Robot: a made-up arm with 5 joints.
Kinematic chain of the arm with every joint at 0, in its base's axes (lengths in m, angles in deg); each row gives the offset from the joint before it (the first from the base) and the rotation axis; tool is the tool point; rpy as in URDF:
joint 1: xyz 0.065 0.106 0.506 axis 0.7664 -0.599 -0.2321
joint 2: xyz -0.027 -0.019 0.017 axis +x
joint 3: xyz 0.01 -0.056 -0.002 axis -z
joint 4: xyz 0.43 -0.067 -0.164 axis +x
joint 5: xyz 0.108 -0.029 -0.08 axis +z
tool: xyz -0.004 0.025 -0.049 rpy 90 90 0
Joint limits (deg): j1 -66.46..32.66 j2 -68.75..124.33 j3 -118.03..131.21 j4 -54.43..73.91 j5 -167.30..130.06
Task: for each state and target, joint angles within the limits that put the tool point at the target. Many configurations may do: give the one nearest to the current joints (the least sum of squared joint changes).
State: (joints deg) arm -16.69 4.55 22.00 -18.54 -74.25
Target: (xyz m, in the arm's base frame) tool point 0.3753 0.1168 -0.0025
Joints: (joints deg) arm -44.58 9.62 -29.47 -2.57 -67.25
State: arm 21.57 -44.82 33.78 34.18 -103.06
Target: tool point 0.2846 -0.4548 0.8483
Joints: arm 13.16 -68.75 53.15 30.75 -103.43
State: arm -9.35 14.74 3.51 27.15 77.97
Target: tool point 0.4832 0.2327 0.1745
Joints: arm -16.06 18.55 -17.96 36.33 76.37
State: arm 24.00 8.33 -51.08 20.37 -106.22
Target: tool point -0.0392 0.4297 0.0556
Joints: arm -13.74 -13.70 -95.24 23.22 -106.10
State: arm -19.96 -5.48 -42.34 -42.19 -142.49
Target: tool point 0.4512 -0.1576 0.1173
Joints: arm -61.64 -33.06 -28.15 -29.67 -148.41
